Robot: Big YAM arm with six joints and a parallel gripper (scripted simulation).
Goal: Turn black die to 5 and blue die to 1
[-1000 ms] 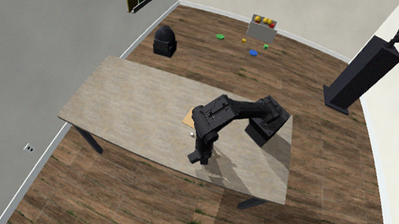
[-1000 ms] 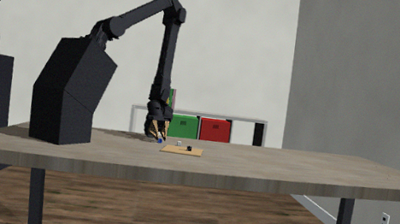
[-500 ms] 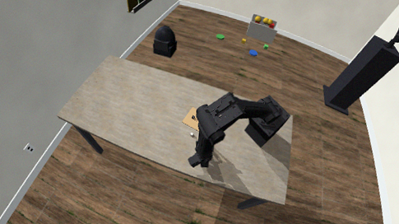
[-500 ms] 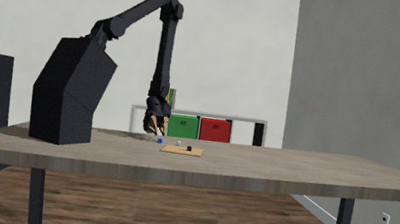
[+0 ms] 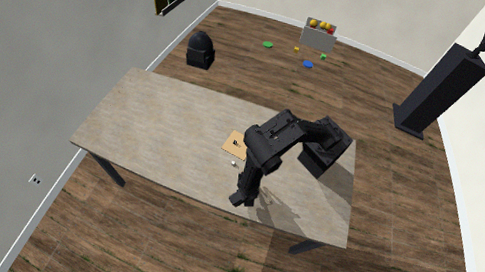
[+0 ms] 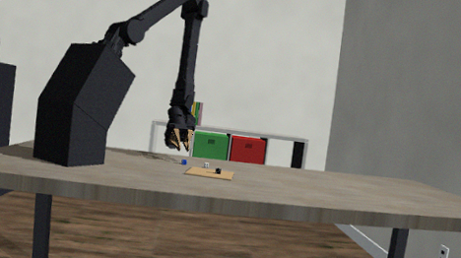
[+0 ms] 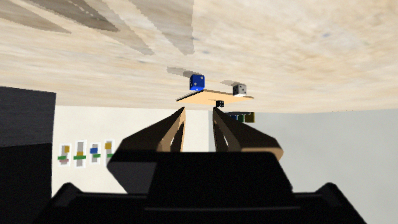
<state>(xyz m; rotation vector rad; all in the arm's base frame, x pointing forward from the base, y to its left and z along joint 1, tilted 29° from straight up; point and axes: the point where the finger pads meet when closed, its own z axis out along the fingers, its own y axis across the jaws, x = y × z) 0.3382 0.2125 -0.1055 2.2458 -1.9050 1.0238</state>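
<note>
Now: the blue die 4 cm below my hand, 3 cm to the right of it and 1 cm ahead of it. From my hand the other things lie so: black die 16 cm to the right, 13 cm ahead, 4 cm below; then white die 9 cm ahead, 4 cm to the right, 4 cm below; then tan mat 16 cm to the right, 10 cm ahead, 5 cm below.
</note>
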